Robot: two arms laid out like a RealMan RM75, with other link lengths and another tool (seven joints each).
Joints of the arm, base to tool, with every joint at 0 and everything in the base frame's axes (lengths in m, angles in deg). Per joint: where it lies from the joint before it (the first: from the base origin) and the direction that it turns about. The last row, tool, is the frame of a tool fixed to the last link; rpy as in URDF.
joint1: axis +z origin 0 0 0.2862
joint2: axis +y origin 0 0 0
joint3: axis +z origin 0 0 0.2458
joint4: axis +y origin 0 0 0
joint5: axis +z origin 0 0 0.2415
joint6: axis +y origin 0 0 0
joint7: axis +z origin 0 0 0.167
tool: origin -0.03 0.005 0.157 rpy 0 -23.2 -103.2
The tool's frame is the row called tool.
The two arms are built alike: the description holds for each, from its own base.
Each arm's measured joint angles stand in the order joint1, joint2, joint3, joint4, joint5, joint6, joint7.
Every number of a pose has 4 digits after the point.
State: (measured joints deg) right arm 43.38 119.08 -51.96 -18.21 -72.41 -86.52 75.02; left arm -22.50 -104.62 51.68 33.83 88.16 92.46 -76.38
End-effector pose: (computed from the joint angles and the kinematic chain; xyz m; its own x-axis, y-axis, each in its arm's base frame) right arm 0.0073 0.4739 -0.0306 0.0185 0.9992 -0.0362 0.4983 -0.0406 -0.8661; left arm -0.2466 0.4146 -0.0064 -0.3965 0.8953 -0.2031 0.6178 0.4239 0.6623
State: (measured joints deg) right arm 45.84 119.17 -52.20 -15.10 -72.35 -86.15 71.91; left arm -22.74 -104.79 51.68 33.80 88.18 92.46 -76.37
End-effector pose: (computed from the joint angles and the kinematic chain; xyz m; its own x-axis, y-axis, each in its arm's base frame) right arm -0.0029 0.4710 -0.0438 -0.0088 0.9994 -0.0329 0.5124 -0.0238 -0.8584; left arm -0.2442 0.4152 -0.0077 -0.3925 0.8965 -0.2055 0.6177 0.4225 0.6633
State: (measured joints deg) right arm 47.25 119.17 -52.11 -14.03 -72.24 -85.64 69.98; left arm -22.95 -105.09 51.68 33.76 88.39 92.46 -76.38
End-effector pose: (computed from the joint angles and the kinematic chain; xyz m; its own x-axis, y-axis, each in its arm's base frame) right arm -0.0100 0.4720 -0.0477 -0.0278 0.9995 -0.0154 0.5226 0.0014 -0.8526; left arm -0.2421 0.4148 -0.0105 -0.3897 0.8965 -0.2108 0.6171 0.4241 0.6628
